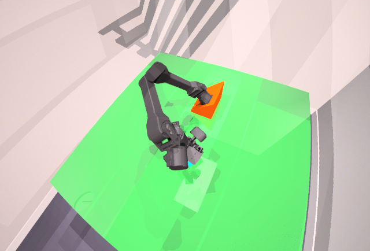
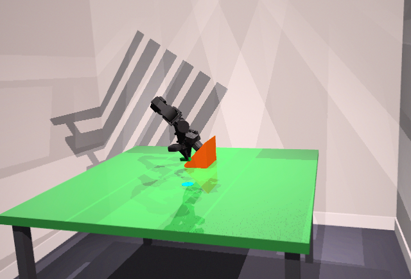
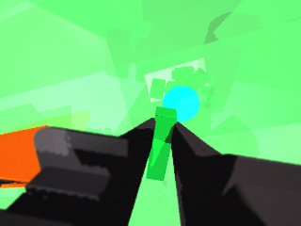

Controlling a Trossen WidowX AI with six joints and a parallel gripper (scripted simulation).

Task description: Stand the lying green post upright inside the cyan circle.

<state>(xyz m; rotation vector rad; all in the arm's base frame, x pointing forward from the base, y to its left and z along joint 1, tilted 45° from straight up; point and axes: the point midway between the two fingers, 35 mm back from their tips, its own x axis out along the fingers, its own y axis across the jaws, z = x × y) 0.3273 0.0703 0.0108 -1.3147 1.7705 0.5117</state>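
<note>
Now: gripper tip 13 cm above the cyan circle, 1 cm to the left of it and 1 cm short of it. From my gripper tip the other things lie so: green post: 2 cm to the right, 1 cm behind.
</note>
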